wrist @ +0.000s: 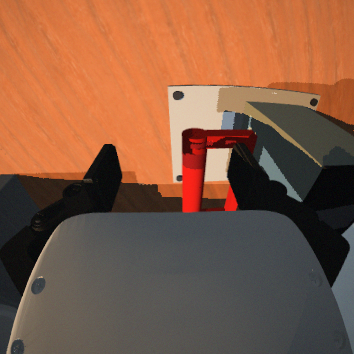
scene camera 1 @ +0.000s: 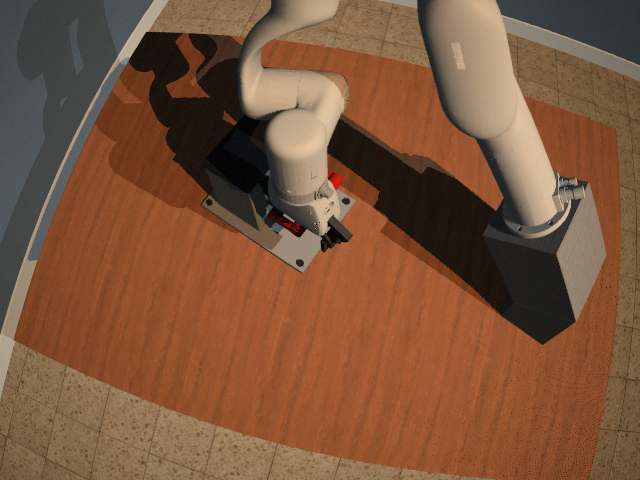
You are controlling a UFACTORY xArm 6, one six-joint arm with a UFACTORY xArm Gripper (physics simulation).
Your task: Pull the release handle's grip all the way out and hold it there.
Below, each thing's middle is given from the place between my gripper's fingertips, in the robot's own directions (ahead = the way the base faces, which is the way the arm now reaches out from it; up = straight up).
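The light grey base plate (scene camera 1: 297,252) is 70 mm ahead of my hand, 100 mm to the right of it and 130 mm below it.
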